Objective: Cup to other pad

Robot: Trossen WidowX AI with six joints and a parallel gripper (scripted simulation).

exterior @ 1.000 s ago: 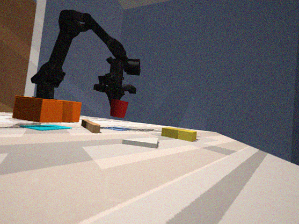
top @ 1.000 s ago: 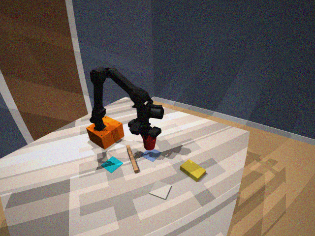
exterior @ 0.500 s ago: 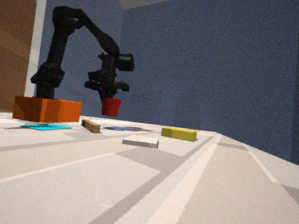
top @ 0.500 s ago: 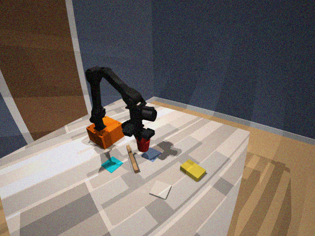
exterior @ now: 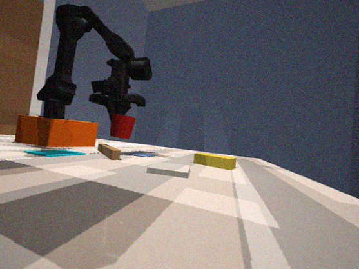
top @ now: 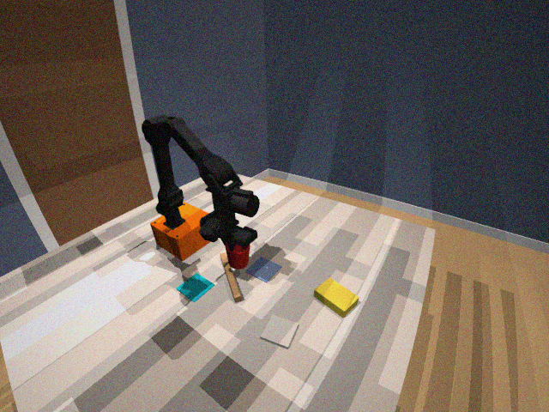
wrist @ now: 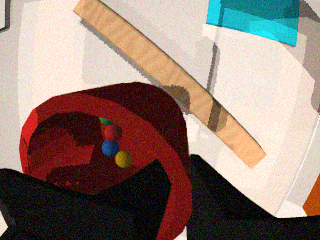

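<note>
Right now the cyan pad is 12 cm to the right of my gripper tip, 10 cm below it and 6 cm behind it. The rest, counted from my gripper tip: blue pad: 10 cm below, 8 cm ahead, 6 cm to the left; red cup: 3 cm ahead; wooden stick: 9 cm below, 3 cm to the right, 1 cm ahead.
</note>
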